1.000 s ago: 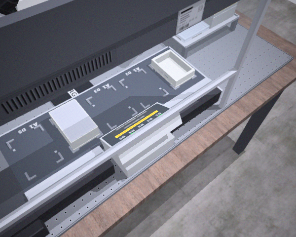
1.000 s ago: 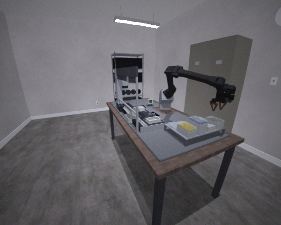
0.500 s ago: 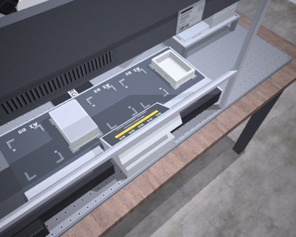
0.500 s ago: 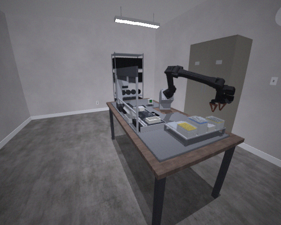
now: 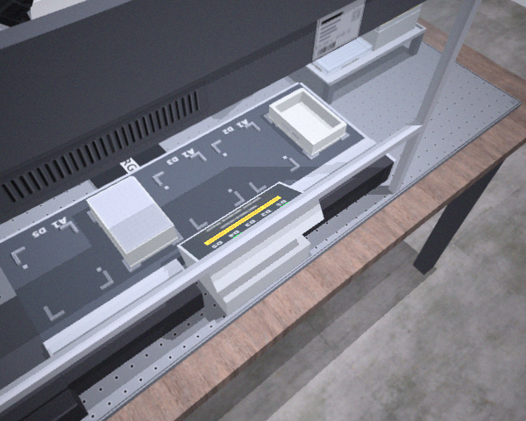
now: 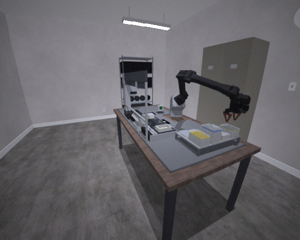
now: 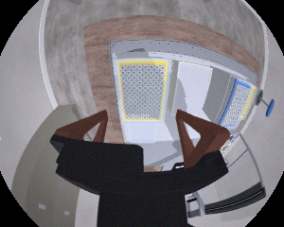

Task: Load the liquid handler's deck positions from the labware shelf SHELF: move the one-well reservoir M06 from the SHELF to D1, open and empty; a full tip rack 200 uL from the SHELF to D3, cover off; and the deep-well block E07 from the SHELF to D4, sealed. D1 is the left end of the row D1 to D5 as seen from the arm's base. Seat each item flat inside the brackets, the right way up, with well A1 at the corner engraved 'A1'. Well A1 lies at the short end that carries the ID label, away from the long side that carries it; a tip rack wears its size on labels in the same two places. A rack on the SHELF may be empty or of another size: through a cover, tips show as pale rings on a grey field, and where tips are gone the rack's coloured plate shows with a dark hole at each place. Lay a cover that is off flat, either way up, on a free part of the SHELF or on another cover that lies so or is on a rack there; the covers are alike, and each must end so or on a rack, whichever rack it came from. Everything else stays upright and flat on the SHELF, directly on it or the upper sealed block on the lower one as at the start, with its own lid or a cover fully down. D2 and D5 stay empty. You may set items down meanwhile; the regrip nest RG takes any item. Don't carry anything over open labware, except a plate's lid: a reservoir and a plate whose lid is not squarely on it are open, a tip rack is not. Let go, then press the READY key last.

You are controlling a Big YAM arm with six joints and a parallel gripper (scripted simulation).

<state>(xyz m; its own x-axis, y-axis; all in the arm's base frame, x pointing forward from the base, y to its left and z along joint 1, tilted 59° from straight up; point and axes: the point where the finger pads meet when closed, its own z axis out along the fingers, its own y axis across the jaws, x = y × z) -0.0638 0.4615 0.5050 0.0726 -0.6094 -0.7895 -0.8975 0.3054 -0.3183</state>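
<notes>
Now: hand 8 cm above the yellow tip rack, 1 cm to the left of it and 1 cm short of it. Round my hand: clear flat plate (34 cm ahead, 11 cm to the right, 11 cm below); white one-well reservoir (47 cm ahead, 28 cm to the right, 12 cm below); shelf (17 cm ahead, 13 cm below, 5 cm to the right).
</notes>
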